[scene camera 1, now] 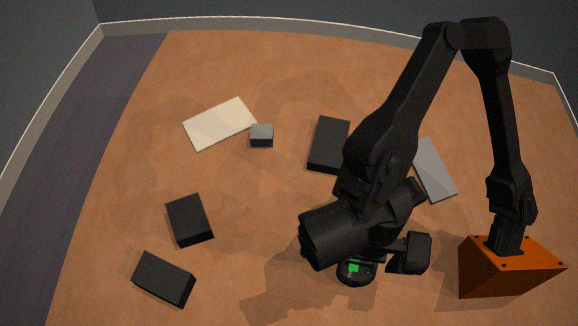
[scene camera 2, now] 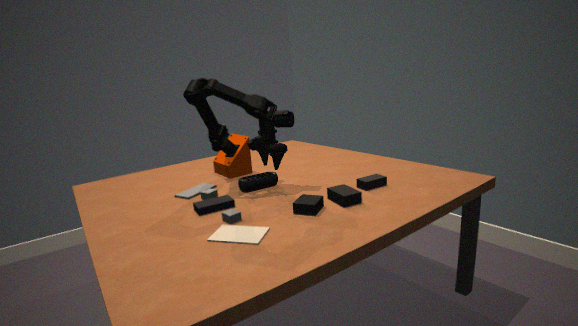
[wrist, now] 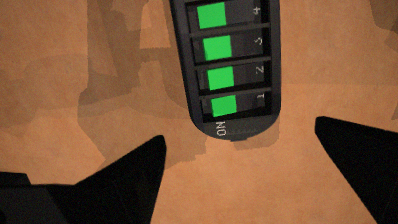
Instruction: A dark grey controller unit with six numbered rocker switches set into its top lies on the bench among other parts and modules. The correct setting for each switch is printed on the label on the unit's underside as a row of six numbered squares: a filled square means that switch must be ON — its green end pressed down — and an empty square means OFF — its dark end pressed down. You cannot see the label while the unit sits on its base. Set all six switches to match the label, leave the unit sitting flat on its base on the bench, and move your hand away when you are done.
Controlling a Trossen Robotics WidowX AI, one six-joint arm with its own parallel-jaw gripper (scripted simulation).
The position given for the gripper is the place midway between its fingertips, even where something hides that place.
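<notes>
A cream plate [scene camera 1: 228,119] is visible, also in scene camera 2 [scene camera 2: 226,233]; in the wrist view the cream plate is out of frame. A grey plate [scene camera 1: 434,177] is present too, and is out of frame in the wrist view. The gripper [scene camera 1: 359,266] is open and empty, holding nothing; the gripper appears in scene camera 2 [scene camera 2: 270,167] and in the wrist view [wrist: 239,133] as well.
</notes>
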